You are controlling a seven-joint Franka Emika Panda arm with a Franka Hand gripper.
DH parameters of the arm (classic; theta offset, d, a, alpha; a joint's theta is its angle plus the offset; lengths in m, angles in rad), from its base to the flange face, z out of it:
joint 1: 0 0.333 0 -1.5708
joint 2: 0 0 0 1.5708
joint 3: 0 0.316 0.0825 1.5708
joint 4: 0 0 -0.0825 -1.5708
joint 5: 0 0.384 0 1.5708
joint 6: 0 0 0.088 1.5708
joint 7: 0 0.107 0 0
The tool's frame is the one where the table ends.
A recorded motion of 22 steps. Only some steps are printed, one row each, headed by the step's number.
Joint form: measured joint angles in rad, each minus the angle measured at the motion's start. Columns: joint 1, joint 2, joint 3, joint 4, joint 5, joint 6, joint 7.
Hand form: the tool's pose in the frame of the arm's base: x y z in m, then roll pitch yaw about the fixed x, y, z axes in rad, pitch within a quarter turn. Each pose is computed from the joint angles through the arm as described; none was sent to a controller.
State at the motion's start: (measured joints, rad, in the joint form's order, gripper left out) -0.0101 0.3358 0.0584 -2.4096 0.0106 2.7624 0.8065
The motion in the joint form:
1: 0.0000 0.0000 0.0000 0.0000 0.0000 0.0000 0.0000
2: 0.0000 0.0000 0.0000 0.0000 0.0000 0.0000 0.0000
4: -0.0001 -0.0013 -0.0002 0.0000 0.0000 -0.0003 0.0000
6: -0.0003 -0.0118 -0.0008 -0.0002 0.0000 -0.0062 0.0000
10: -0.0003 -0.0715 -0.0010 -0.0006 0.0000 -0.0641 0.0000
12: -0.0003 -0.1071 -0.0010 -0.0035 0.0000 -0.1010 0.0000
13: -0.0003 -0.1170 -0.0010 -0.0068 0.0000 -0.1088 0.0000
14: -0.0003 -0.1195 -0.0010 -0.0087 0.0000 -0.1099 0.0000
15: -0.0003 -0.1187 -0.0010 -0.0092 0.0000 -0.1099 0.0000
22: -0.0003 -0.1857 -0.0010 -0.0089 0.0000 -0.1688 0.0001
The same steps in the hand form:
1: 0.4956 0.0249 0.1765 -3.1129 0.0049 -0.7714
2: 0.4956 0.0249 0.1765 -3.1129 0.0049 -0.7714
4: 0.4958 0.0248 0.1772 -3.1123 0.0041 -0.7716
6: 0.4967 0.0243 0.1818 -3.1096 0.0006 -0.7723
10: 0.4988 0.0240 0.2061 -3.1106 -0.0024 -0.7712
12: 0.4980 0.0239 0.2195 -3.1148 -0.0006 -0.7705
13: 0.4969 0.0238 0.2226 -3.1160 -0.0002 -0.7703
14: 0.4963 0.0237 0.2231 -3.1164 0.0001 -0.7703
15: 0.4961 0.0237 0.2225 -3.1173 0.0010 -0.7703
22: 0.4964 0.0235 0.2505 -3.1135 -0.0070 -0.7694

